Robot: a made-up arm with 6 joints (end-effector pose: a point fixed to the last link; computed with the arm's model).
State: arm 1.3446 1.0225 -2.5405 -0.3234 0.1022 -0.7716
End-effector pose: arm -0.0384 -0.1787 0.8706 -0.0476 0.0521 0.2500
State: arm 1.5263 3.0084 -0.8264 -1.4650 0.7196 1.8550
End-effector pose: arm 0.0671 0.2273 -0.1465 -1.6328 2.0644 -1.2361
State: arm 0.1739 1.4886 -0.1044 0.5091 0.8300 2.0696
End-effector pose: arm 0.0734 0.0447 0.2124 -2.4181 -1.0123 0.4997
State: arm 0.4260 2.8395 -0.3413 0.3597 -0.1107 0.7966
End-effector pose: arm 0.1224 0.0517 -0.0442 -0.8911 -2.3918 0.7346
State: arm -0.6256 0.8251 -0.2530 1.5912 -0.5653 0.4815
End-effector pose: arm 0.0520 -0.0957 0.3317 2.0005 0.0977 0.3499
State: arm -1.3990 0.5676 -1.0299 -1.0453 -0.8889 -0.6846
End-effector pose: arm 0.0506 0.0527 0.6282 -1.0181 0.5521 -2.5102
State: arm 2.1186 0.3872 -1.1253 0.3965 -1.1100 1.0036
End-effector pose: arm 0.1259 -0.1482 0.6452 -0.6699 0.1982 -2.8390
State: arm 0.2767 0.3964 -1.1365 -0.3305 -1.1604 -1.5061
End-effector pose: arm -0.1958 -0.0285 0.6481 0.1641 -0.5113 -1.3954
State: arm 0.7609 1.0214 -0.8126 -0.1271 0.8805 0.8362
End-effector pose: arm 0.1275 0.1096 0.4280 0.0301 2.6263 0.4381
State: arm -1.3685 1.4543 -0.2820 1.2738 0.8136 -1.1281
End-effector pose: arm 0.0931 -0.1530 0.2494 1.5008 1.9399 0.6331
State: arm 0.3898 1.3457 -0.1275 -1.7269 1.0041 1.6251
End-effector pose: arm 0.1522 -0.0160 0.2654 -0.2713 2.1969 -1.1027
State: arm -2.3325 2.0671 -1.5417 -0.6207 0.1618 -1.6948
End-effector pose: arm -0.3916 -0.3991 0.3272 -0.0843 -2.2621 0.8327
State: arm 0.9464 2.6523 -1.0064 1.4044 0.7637 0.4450
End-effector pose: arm 0.1735 0.3422 -0.0462 -1.0333 -2.1439 -0.0204
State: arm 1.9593 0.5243 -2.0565 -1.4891 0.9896 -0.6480
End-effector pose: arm 0.1951 -0.2851 0.7149 -0.4855 0.8597 -0.1392
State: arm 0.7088 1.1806 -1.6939 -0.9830 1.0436 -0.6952
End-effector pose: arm 0.1743 0.0669 0.6956 -1.1446 1.4189 -1.1457
